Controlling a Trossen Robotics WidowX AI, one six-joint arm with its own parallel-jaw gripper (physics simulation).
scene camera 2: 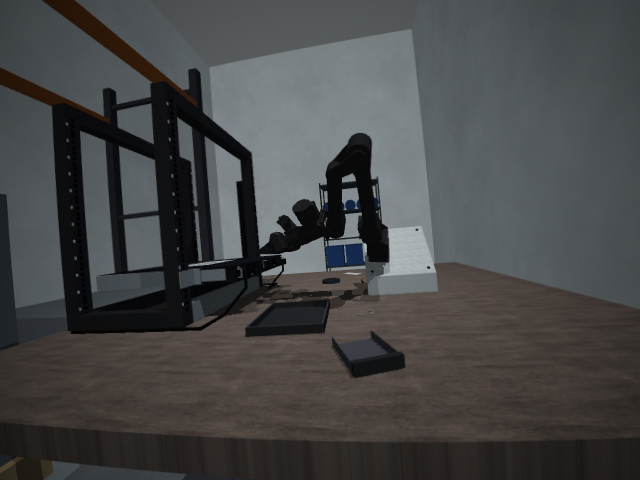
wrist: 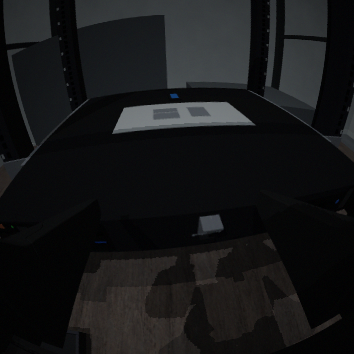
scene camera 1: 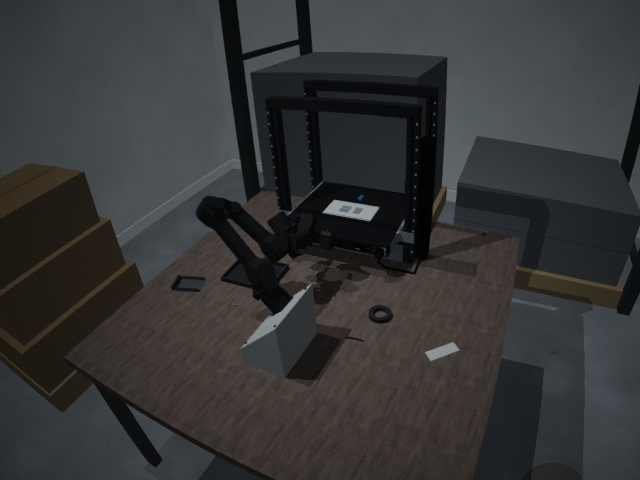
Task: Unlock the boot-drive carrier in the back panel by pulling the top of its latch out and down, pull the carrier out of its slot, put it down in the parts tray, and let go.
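Places are measured from the arm's base along level axes (x ahead, y left, z up), in millimetres.
Where they show: gripper, fingertip midpoint: (scene camera 2: 263,252) (wrist: 179,203) (scene camera 1: 320,230); arm's base at its link origin: (scene camera 2: 378,254) (scene camera 1: 282,306).
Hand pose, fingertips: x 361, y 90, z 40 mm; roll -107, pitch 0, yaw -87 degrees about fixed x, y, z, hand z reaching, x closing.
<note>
Things, the pixels of their top centre, and the offset from my fingertips. "spot": a spot on its surface instead.
- light-grey latch piece at a spot on its surface: (wrist: 210,223) spot: 28 mm down, 7 mm ahead, 21 mm right
- black parts tray at its top centre: (scene camera 2: 293,311) (scene camera 1: 254,270) 140 mm down, 161 mm back, 203 mm left
- cable at a spot on its surface: (scene camera 1: 397,269) spot: 152 mm down, 98 mm ahead, 262 mm right
- small dark open-ended holder at its top centre: (scene camera 2: 363,343) (scene camera 1: 187,281) 140 mm down, 339 mm back, 391 mm left
- black ring at its top centre: (scene camera 1: 380,312) (scene camera 2: 330,279) 145 mm down, 148 mm back, 308 mm right
- white card at its top centre: (scene camera 1: 442,351) 159 mm down, 210 mm back, 548 mm right
The back panel (wrist: 150,236) (scene camera 1: 351,245) of the black server (wrist: 175,165) (scene camera 1: 392,204) faces the arm. A light-grey latch piece (wrist: 210,223) shows on it in the wrist view, right of middle, and appears to stick out from the panel. The dark carrier body cannot be told from the panel. My gripper (wrist: 179,203) (scene camera 1: 316,232) is open and empty at the panel, with one finger to each side of the latch piece and apart from it. The black parts tray (scene camera 1: 233,282) (scene camera 2: 286,329) lies on the table left of the server, partly behind the arm in scene camera 1.
The rack frame (scene camera 1: 346,106) (scene camera 2: 166,206) stands around the server. A cable (scene camera 1: 397,268) hangs at its right. A small dark open-ended holder (scene camera 1: 189,283) (scene camera 2: 368,351) lies beyond the tray. A white wedge (scene camera 1: 297,335) (scene camera 2: 408,253), a black ring (scene camera 1: 372,314) and a white card (scene camera 1: 442,351) are nearer.
</note>
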